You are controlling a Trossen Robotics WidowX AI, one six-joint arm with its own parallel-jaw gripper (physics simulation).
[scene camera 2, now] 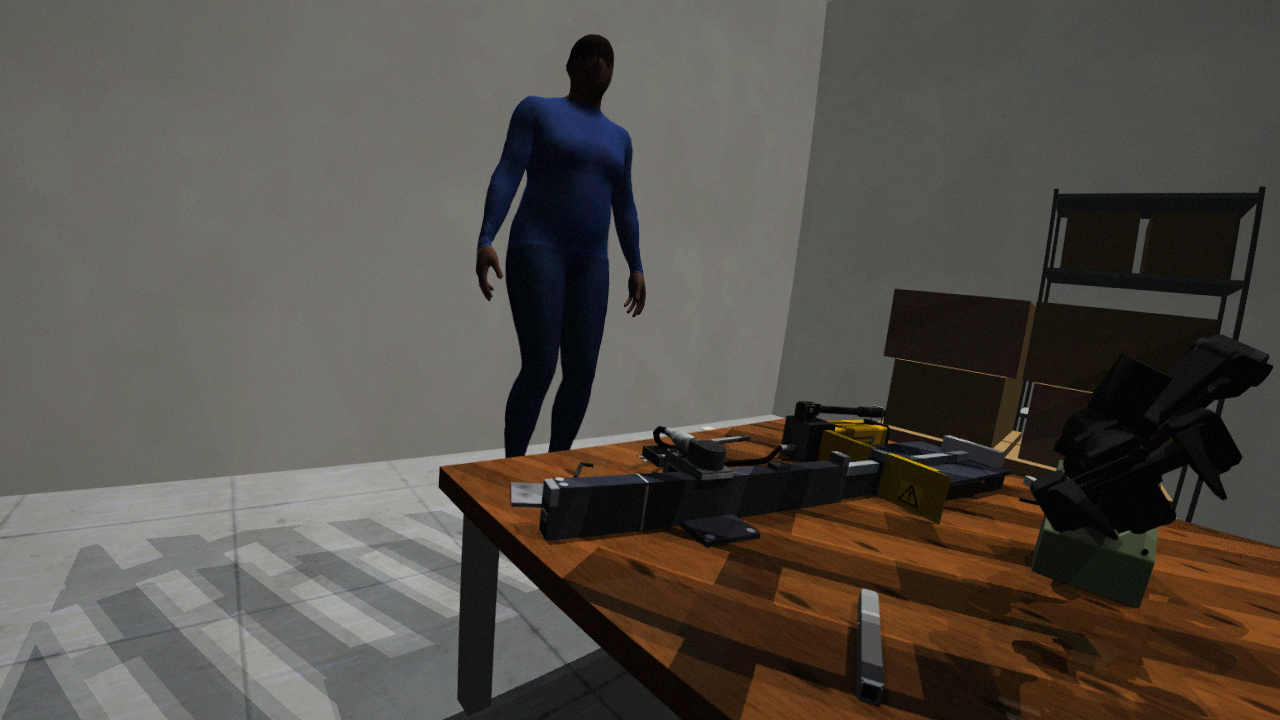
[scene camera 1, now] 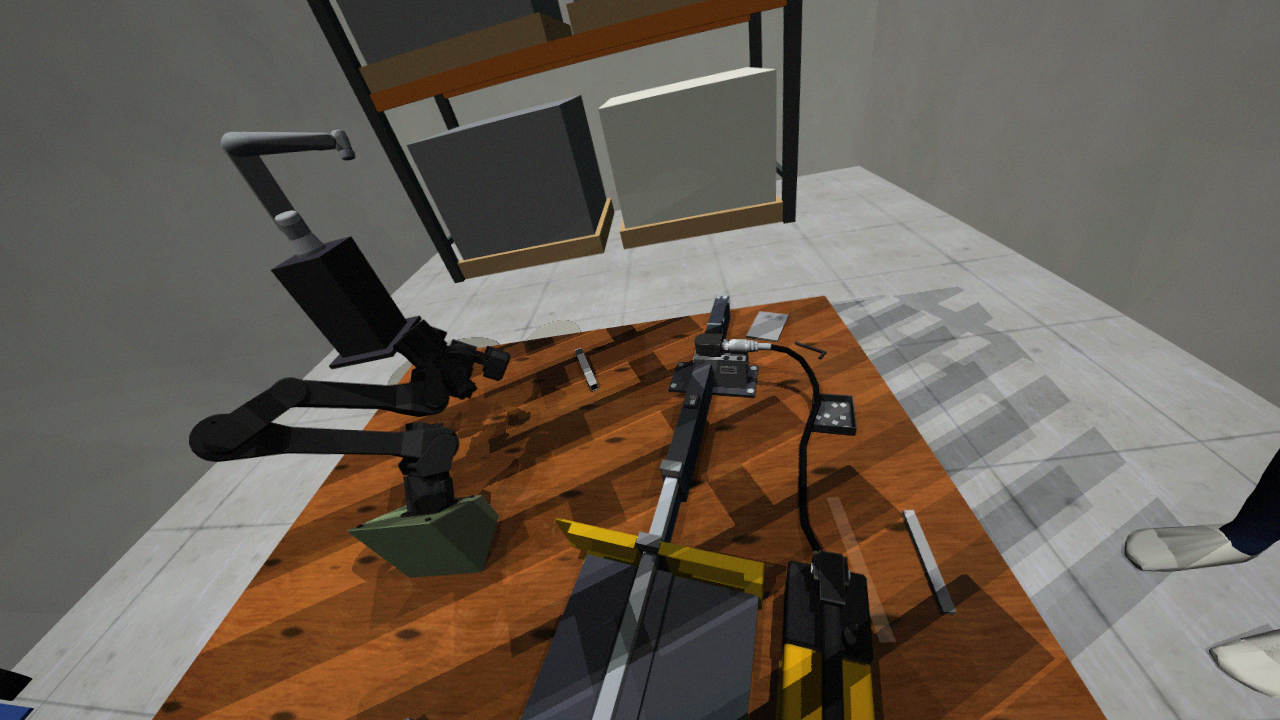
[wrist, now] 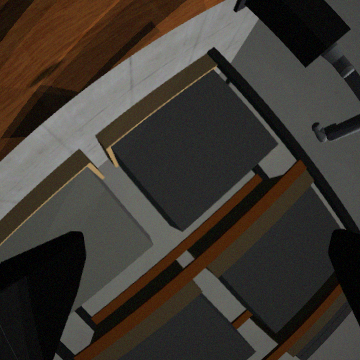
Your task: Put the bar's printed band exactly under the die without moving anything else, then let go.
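Seen in the pictures: gripper, fingertip midpoint: (scene camera 2: 1167, 516) (scene camera 1: 466, 341) (wrist: 213, 246); arm's base at its link origin: (scene camera 1: 430, 509).
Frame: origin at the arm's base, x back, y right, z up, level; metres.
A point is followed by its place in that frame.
A short grey square bar (scene camera 1: 586, 368) {y -0.425, x -0.213, z -0.095 m} (scene camera 2: 868, 644) {y -0.467, x -0.202, z -0.096 m} lies on the table, left of the dark rail in scene camera 1. A longer pale bar (scene camera 1: 664, 512) {y 0.037, x -0.383, z -0.045 m} lies along the rail line and runs past the yellow guard. I cannot tell a printed band on either. The black press head (scene camera 1: 709, 343) {y -0.303, x -0.521, z 0.004 m} (scene camera 2: 705, 454) {y -0.343, x -0.512, z -0.005 m} sits over the dark rail (scene camera 1: 687, 434) {y -0.105, x -0.440, z -0.040 m} (scene camera 2: 778, 488) {y -0.197, x -0.447, z -0.070 m}; the die cannot be made out. My gripper (scene camera 1: 481, 368) (wrist: 213, 246) {y -0.364, x 0.010, z 0.090 m} is open and empty, raised above the left part of the table, apart from both bars. Its two fingers show at the sides of the wrist view.
A yellow guard (scene camera 1: 702, 565) {y 0.114, x -0.428, z -0.068 m} (scene camera 2: 913, 486) {y 0.055, x -0.276, z -0.066 m} crosses the pale bar. A black hose (scene camera 1: 802, 465) {y -0.045, x -0.630, z -0.104 m} joins the head to a yellow-black pump (scene camera 1: 827, 617) {y 0.222, x -0.551, z 0.017 m}. A small tray (scene camera 1: 836, 414) {y -0.153, x -0.738, z -0.114 m}, a hex key (scene camera 1: 812, 349) {y -0.360, x -0.771, z -0.113 m}, a plate (scene camera 1: 768, 325) {y -0.484, x -0.704, z -0.110 m} and a light strip (scene camera 1: 929, 561) {y 0.140, x -0.741, z -0.106 m} lie on the right.
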